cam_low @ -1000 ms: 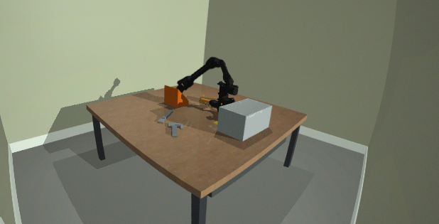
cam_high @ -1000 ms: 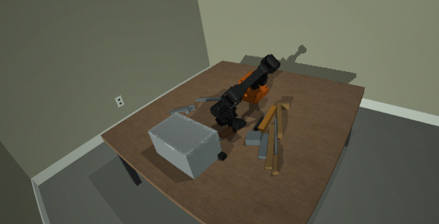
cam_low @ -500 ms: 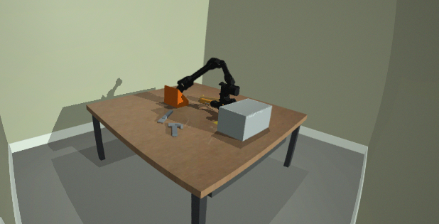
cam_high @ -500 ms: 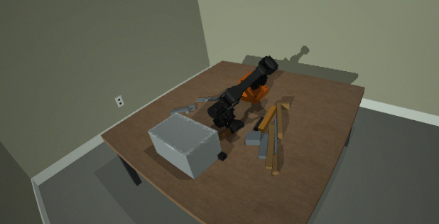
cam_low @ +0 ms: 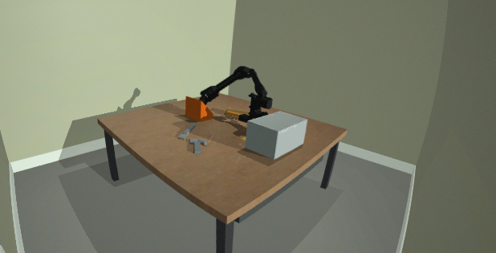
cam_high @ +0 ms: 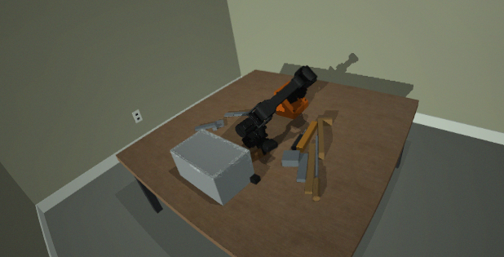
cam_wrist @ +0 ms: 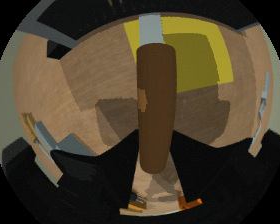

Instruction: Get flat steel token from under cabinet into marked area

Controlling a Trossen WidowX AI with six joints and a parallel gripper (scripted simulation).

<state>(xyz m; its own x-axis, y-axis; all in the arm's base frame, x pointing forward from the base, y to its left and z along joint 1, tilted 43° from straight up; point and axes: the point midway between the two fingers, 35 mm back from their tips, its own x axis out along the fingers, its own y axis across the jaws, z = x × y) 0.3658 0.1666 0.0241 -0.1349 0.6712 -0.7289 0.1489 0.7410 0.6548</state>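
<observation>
Now: the orange bar 220 mm behind my gripper tip, 100 mm to the left of it and 10 mm above it. Also, from my gripper tip: grey block (40 mm behind, 140 mm to the left, 10 mm above); then wooden stick (60 mm behind, 230 mm to the left); then grey t-piece (410 mm to the right).
</observation>
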